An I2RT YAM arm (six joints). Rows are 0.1 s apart.
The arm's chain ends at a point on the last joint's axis. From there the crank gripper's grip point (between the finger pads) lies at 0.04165 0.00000 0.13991 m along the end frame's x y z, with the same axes.
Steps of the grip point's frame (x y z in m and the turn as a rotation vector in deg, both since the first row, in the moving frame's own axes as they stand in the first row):
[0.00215, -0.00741, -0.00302, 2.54, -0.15, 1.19]
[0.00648, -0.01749, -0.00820, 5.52, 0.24, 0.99]
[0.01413, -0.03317, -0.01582, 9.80, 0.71, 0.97]
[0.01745, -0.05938, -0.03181, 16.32, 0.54, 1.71]
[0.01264, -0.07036, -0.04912, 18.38, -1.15, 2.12]
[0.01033, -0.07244, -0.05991, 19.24, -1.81, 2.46]
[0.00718, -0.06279, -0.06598, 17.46, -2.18, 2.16]
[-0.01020, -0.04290, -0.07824, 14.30, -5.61, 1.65]
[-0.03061, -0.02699, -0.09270, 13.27, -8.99, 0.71]
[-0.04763, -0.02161, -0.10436, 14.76, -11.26, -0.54]
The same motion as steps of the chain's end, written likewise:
[0.00246, -0.00207, -0.00301, 2.54, -0.15, 1.19]
[0.00579, -0.00476, -0.00741, 5.52, 0.24, 0.99]
[0.01221, -0.01012, -0.01331, 9.80, 0.71, 0.97]
[0.01558, -0.02137, -0.02596, 16.32, 0.54, 1.71]
[0.01461, -0.02759, -0.04302, 18.38, -1.15, 2.12]
[0.01372, -0.02780, -0.05362, 19.24, -1.81, 2.46]
[0.01168, -0.02204, -0.06123, 17.46, -2.18, 2.16]
[0.00305, -0.00889, -0.07742, 14.30, -5.61, 1.65]
[-0.00863, 0.00537, -0.09377, 13.27, -8.99, 0.71]
[-0.01965, 0.01511, -0.10507, 14.76, -11.26, -0.54]

